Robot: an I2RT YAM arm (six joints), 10 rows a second.
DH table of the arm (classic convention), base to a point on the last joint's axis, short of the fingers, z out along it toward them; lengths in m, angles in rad. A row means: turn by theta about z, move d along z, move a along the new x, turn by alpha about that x. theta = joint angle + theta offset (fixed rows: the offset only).
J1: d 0.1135  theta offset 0  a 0.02  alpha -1.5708
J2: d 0  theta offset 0  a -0.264  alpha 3.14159
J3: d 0  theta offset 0.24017  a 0.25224  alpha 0
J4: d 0  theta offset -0.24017  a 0.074  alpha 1.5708
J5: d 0  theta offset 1.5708  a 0  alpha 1.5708
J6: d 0.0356  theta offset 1.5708  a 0  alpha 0
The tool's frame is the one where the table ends.
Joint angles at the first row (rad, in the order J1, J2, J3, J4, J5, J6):
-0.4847 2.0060 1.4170 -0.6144 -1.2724 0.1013
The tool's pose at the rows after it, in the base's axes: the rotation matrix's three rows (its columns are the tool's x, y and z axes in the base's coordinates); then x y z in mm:
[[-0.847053, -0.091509, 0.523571], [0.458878, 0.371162, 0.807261], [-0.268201, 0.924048, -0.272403]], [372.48, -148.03, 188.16]
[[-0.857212, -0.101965, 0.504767], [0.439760, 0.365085, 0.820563], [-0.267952, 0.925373, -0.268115]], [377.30, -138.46, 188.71]
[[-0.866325, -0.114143, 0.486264], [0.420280, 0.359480, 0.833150], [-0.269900, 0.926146, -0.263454]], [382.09, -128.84, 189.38]
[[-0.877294, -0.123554, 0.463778], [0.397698, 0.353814, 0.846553], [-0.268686, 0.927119, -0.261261]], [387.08, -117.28, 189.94]
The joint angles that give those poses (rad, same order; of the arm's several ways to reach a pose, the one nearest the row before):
-0.4633 2.0060 1.4170 -0.6056 -1.2736 0.1093
-0.4366 2.0060 1.4170 -0.5911 -1.2766 0.1246
-0.4099 2.0060 1.4170 -0.5736 -1.2797 0.1406
-0.3786 2.0060 1.4170 -0.5576 -1.2800 0.1585

